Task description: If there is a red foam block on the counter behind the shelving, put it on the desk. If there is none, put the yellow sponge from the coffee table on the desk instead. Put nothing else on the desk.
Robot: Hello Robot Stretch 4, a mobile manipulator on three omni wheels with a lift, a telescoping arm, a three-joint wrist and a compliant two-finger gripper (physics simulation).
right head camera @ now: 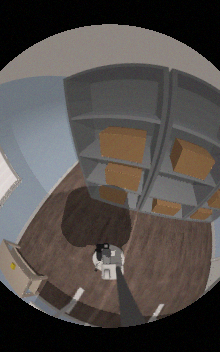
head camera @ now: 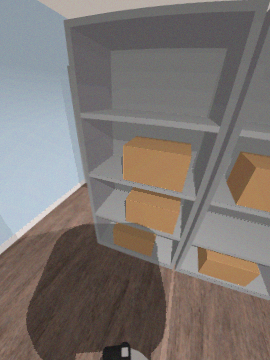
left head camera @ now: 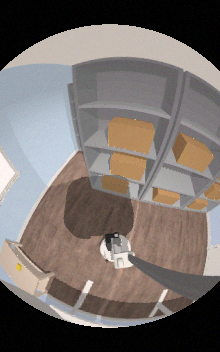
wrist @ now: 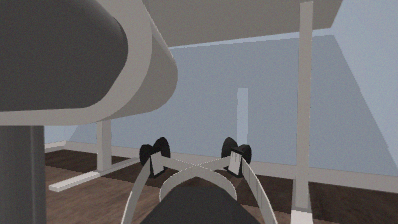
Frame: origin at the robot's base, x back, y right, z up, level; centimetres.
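Where they show: gripper, fingertip midpoint: point(right head camera: 99, 271) point(left head camera: 110, 261) point(wrist: 195, 150).
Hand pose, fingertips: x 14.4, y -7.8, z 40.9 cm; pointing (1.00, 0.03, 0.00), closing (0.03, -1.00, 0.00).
Observation:
After its pixels a point has its place.
My gripper point(wrist: 195, 150) @[x 14.4, y -7.8, z 40.9 cm] is open and empty in the wrist view, its two dark fingertips apart, low in front of the desk's legs. The yellow sponge point(left head camera: 19, 267) @[x 48.3, y -132.0, z 45.4 cm] point(right head camera: 13, 266) lies on the coffee table point(left head camera: 31, 283) point(right head camera: 21, 279) at the lower left of both side head views. The desk point(wrist: 240, 25) @[x 113.5, y -30.9, z 89.7 cm] shows from below in the wrist view, with its pale legs reaching the floor. The grey shelving point(head camera: 150, 122) @[x -91.3, y 15.1, z 140.0 cm] point(left head camera: 125, 109) @[x -136.4, y 25.4, z 130.6 cm] point(right head camera: 117, 119) @[x -137.5, y 22.6, z 128.9 cm] stands ahead. The counter behind it and a red foam block do not show in these views.
Brown boxes point(head camera: 157, 162) @[x -90.5, y 22.1, z 115.5 cm] point(left head camera: 131, 135) @[x -90.7, y 21.7, z 113.2 cm] point(right head camera: 123, 144) @[x -90.3, y 22.6, z 113.5 cm] stand on the shelves. A blue wall point(head camera: 35, 115) @[x -188.2, y -104.3, z 130.6 cm] runs left of the shelving, with a narrow gap visible at the shelving's left edge. A dark shadow point(head camera: 100, 290) @[x -60.8, y -22.3, z -2.7 cm] lies on the wooden floor before the shelves.

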